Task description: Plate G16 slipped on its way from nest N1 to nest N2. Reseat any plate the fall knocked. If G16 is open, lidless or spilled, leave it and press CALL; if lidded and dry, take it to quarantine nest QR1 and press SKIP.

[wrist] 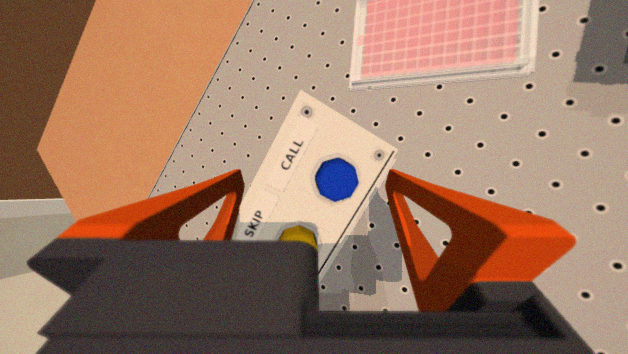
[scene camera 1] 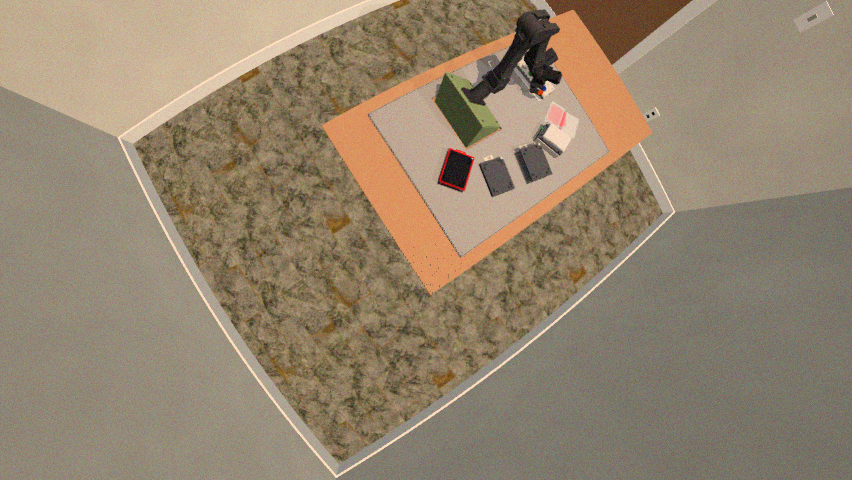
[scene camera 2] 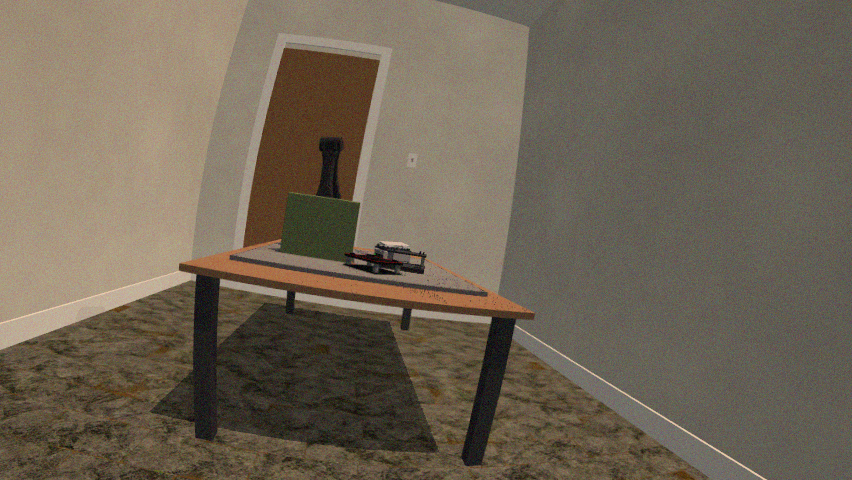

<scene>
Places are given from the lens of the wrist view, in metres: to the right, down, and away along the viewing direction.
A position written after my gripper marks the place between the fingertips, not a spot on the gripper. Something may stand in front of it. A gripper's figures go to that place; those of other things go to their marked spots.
my gripper (wrist: 314, 177): 0.00, 0.00, 0.13
white button panel (wrist: 284, 193): -0.02, 0.01, 0.12
pink well plate (wrist: 389, 51): 0.06, -0.10, 0.17
The marked spots on the white button panel and the pink well plate are 0.15 m apart.
</scene>
